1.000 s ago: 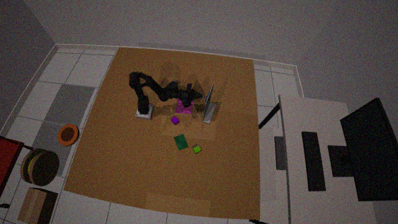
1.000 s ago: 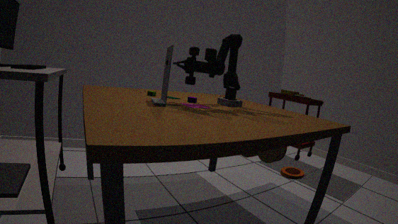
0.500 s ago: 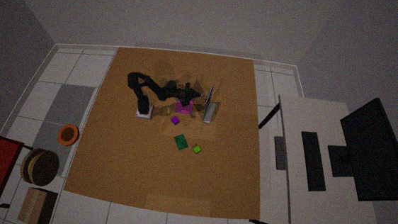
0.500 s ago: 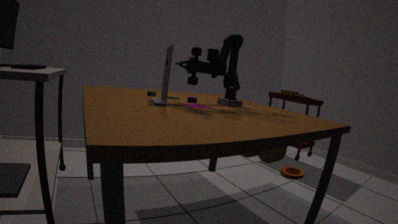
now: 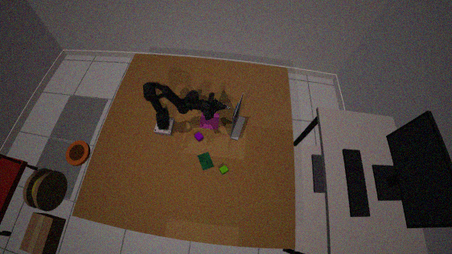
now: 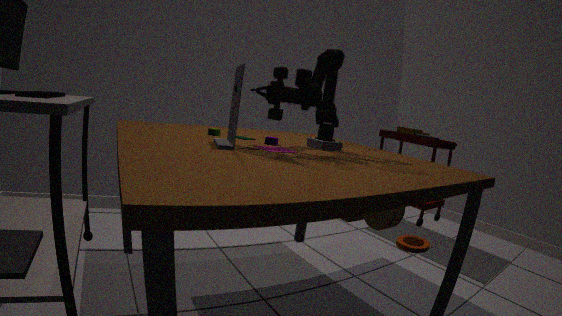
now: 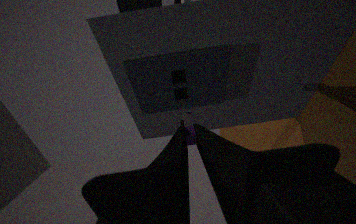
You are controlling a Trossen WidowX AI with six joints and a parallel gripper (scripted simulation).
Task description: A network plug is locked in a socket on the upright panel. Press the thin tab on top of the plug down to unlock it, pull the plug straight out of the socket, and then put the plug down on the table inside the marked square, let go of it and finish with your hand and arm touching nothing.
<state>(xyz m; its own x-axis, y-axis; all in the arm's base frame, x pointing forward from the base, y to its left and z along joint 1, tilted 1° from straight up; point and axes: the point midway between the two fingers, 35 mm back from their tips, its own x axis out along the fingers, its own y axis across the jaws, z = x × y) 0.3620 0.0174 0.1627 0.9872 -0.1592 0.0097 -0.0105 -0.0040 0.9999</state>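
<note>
Right now the magenta marked square is 20 cm below my gripper tip, 10 cm behind it and 2 cm to the left of it. Round my gripper tip: grey upright panel 7 cm below, 6 cm ahead, 4 cm to the right; grey network plug 1 cm ahead; green flat card 25 cm to the right, 20 cm below, 14 cm behind.
</note>
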